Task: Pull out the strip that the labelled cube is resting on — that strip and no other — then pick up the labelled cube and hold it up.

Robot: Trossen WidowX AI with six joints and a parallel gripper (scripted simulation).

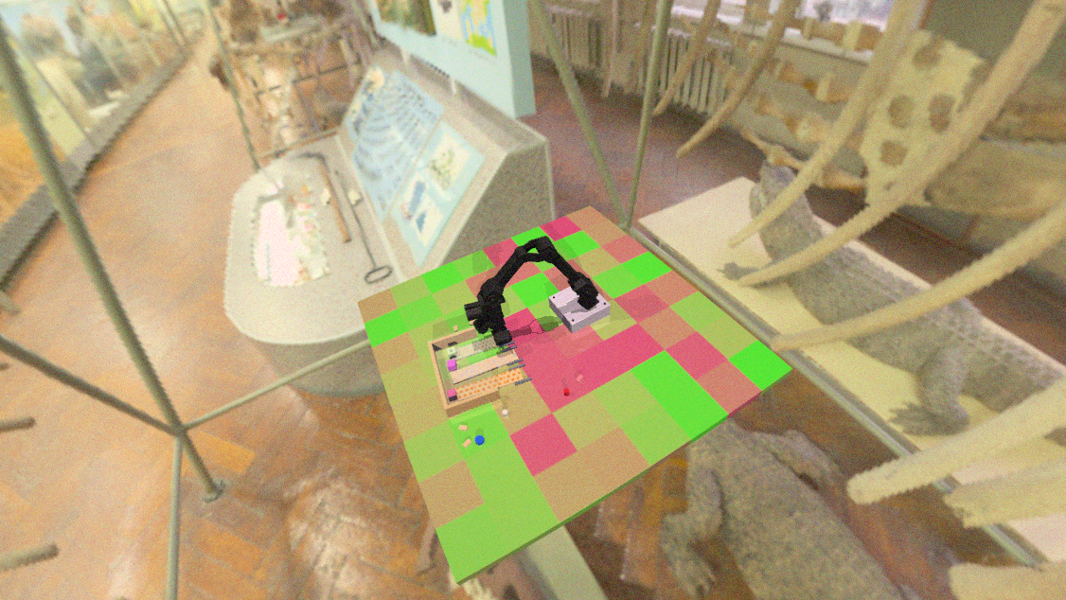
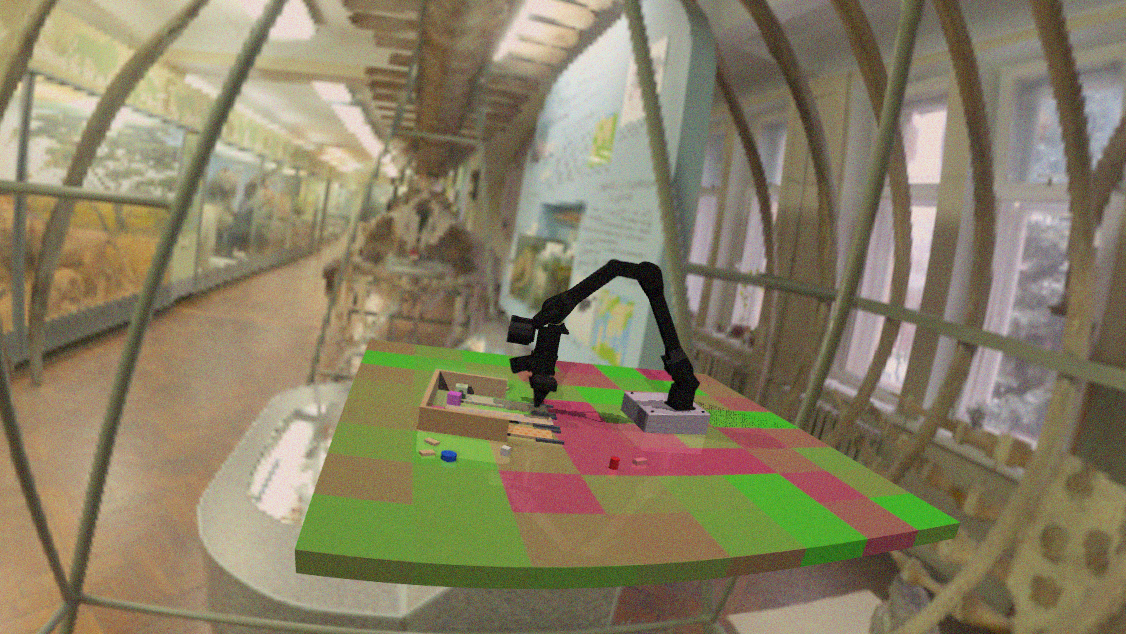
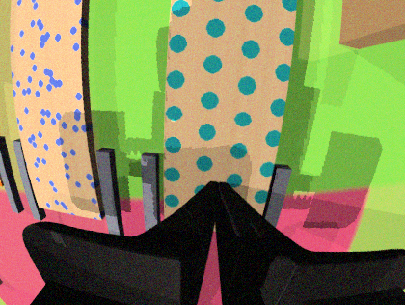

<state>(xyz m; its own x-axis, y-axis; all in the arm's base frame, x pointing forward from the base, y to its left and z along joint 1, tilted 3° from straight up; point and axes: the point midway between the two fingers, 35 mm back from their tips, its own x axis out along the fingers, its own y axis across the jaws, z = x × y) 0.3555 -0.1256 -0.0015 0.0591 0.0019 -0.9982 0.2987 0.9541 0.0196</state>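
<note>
Now: gripper tip 190 mm short of the labelled cube, 60 mm to the left of it and 10 mm below it. Round my gripper tip: blue disc 310 mm to the left, 300 mm ahead; red cylinder 360 mm to the left, 30 mm behind; blue-speckled strip 120 mm ahead, 70 mm to the left.
</note>
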